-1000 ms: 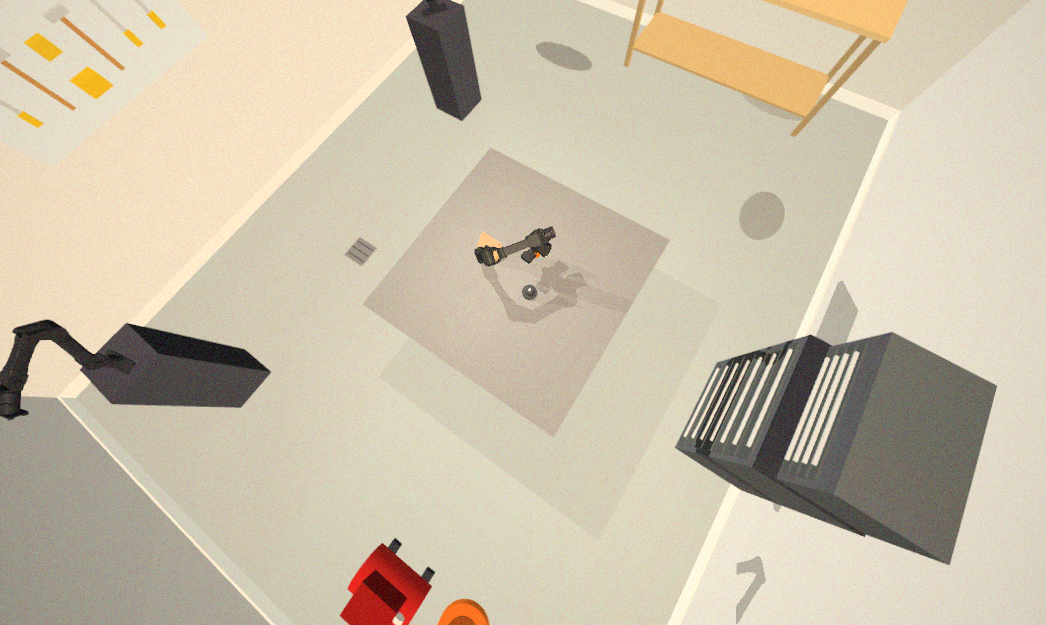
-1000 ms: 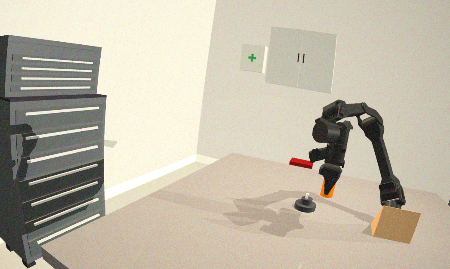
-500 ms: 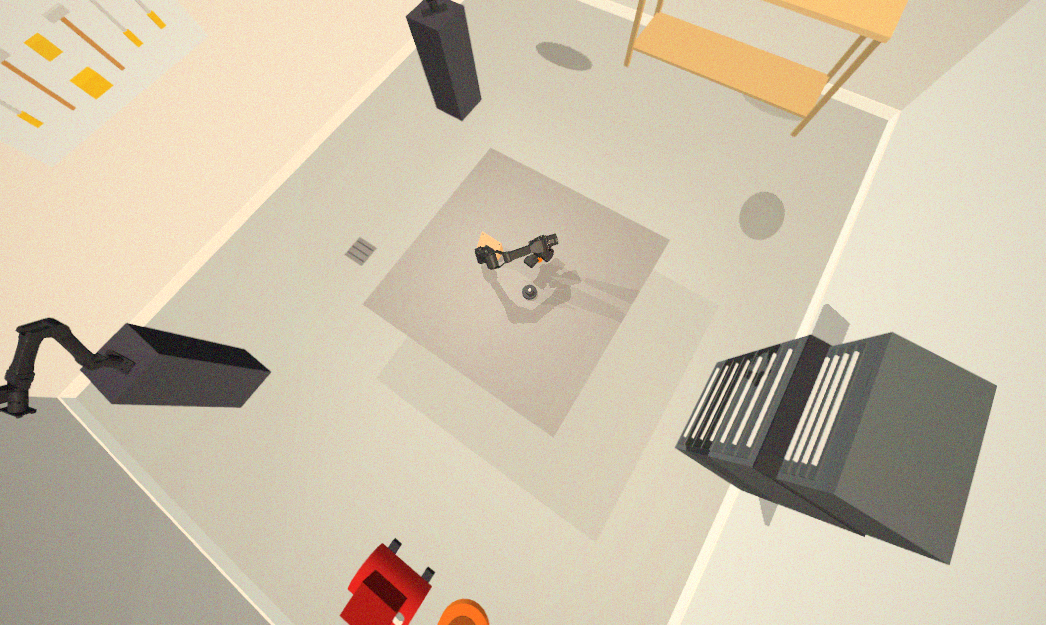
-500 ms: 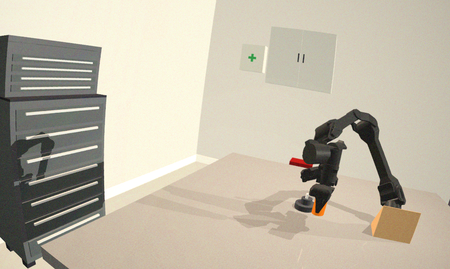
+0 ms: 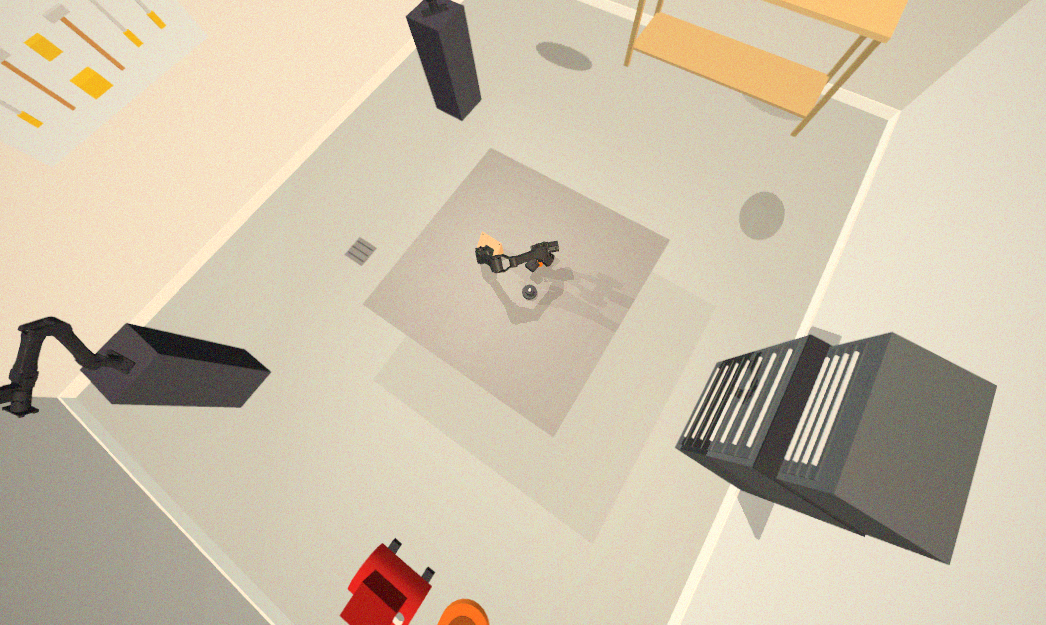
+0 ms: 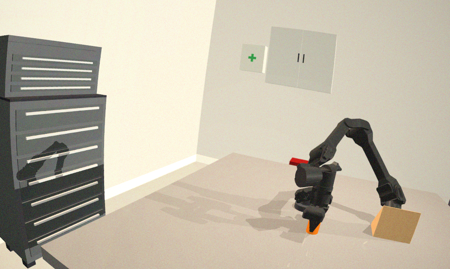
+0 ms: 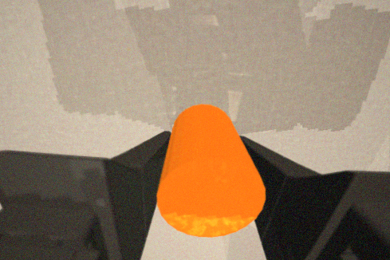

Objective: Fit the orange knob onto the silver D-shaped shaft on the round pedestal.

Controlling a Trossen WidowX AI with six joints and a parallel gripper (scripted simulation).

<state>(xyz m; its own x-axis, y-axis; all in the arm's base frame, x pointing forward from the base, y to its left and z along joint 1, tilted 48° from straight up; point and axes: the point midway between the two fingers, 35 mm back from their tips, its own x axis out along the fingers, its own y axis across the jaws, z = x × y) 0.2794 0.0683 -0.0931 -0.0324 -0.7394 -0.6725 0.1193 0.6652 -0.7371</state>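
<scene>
My gripper tip is 30 mm below the orange knob. Round my gripper tip: dark round pedestal (180 mm to the right, 50 mm ahead, 20 mm above).
</scene>
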